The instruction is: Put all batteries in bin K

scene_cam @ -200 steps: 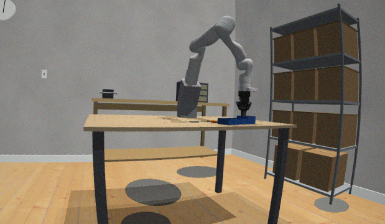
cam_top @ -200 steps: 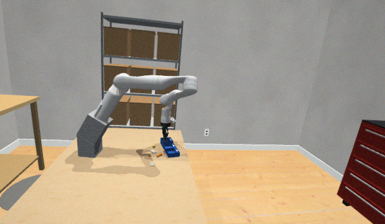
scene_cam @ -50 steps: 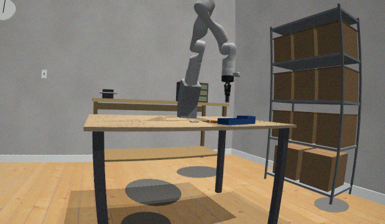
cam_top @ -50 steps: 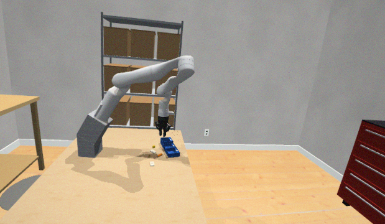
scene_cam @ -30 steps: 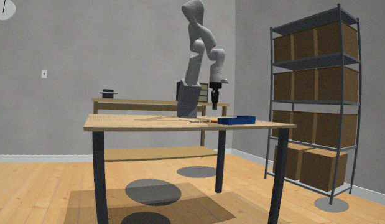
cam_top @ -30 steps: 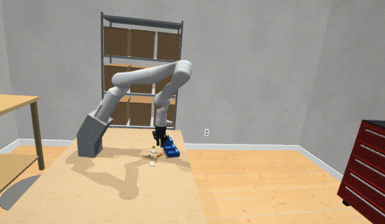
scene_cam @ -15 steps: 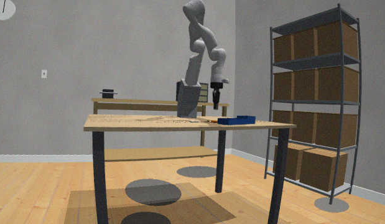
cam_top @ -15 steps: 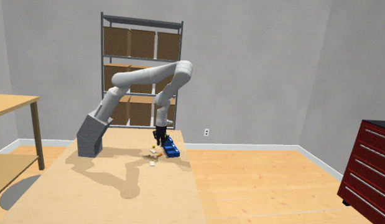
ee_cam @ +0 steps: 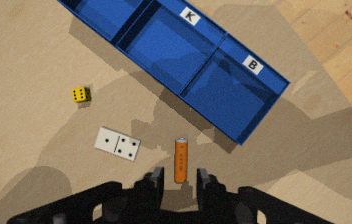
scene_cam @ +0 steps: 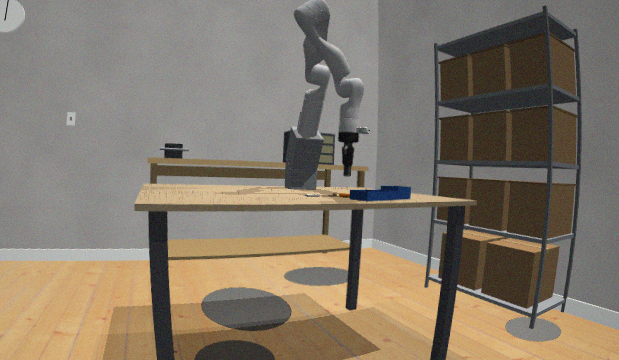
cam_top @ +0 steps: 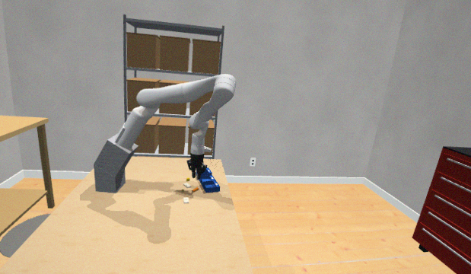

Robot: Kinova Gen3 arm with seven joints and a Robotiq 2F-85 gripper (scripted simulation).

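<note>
Now: the orange battery 9 cm below my hand. Also, from my hand: round black-and-yellow thing (9 cm below, 7 cm behind, 1 cm to the left); yellow die (14 cm to the left, 9 cm below, 1 cm behind); blue bin (10 cm ahead, 9 cm to the left, 7 cm below).
</note>
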